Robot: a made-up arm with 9 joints.
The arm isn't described. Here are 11 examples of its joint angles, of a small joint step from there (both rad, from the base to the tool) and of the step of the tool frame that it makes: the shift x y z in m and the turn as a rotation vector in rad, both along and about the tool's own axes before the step.
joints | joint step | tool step
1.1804 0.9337 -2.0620 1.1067 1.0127 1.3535 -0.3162 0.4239 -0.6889 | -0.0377 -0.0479 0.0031 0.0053 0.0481 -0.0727 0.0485 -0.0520 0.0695 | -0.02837 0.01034 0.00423 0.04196 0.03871 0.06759
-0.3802 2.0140 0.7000 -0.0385 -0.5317 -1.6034 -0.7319 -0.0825 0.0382 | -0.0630 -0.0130 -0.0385 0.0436 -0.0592 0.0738 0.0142 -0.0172 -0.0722 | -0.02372 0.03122 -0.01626 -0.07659 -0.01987 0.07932
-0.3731 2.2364 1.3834 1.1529 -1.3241 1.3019 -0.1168 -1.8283 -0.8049 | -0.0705 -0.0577 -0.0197 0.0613 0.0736 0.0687 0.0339 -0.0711 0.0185 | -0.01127 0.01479 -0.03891 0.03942 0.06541 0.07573
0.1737 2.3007 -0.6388 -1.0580 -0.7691 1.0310 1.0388 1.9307 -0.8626 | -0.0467 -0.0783 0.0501 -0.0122 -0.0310 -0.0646 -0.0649 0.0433 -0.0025 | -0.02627 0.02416 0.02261 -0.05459 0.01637 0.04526
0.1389 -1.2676 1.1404 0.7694 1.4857 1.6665 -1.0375 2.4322 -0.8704 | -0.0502 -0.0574 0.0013 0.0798 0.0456 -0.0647 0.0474 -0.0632 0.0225 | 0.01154 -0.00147 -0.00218 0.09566 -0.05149 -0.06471
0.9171 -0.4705 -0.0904 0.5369 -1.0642 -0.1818 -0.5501 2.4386 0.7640 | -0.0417 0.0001 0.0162 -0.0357 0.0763 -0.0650 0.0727 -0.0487 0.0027 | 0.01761 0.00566 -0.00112 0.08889 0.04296 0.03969
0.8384 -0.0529 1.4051 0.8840 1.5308 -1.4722 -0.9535 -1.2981 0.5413 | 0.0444 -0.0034 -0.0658 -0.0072 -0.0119 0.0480 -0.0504 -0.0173 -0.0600 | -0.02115 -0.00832 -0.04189 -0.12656 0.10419 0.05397
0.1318 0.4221 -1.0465 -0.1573 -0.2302 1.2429 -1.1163 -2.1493 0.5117 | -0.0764 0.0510 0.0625 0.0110 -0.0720 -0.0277 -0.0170 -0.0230 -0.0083 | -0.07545 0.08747 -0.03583 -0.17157 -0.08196 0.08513
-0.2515 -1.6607 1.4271 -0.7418 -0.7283 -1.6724 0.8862 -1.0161 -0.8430 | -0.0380 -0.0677 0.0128 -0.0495 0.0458 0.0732 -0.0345 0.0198 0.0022 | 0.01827 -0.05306 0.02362 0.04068 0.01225 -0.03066
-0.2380 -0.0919 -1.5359 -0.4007 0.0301 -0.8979 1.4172 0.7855 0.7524 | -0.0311 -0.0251 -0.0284 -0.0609 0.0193 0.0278 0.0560 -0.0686 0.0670 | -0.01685 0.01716 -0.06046 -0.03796 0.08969 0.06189
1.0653 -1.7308 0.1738 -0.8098 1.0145 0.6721 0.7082 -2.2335 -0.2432 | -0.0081 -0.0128 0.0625 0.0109 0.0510 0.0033 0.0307 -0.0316 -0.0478 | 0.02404 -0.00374 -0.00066 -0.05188 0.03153 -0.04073
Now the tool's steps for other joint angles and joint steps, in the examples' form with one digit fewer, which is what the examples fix.
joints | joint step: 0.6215 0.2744 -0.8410 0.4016 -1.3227 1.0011 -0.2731 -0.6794 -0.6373 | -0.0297 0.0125 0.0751 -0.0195 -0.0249 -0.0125 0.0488 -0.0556 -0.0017
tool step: -0.0119 0.0068 0.0943 -0.0010 -0.0603 0.0527
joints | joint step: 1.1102 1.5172 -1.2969 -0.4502 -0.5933 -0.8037 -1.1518 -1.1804 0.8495 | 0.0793 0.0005 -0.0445 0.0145 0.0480 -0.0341 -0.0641 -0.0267 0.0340
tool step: -0.0059 -0.0483 0.0294 0.0031 0.0256 0.0594
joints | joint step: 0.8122 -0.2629 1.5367 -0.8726 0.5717 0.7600 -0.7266 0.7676 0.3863 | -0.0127 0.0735 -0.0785 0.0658 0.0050 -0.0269 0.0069 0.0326 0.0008
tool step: -0.0194 0.0208 0.0192 0.0131 -0.0738 0.0775
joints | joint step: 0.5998 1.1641 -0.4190 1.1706 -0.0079 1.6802 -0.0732 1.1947 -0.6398 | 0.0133 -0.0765 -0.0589 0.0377 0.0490 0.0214 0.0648 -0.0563 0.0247
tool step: 0.0183 -0.0199 0.0015 0.0790 0.0408 -0.0172
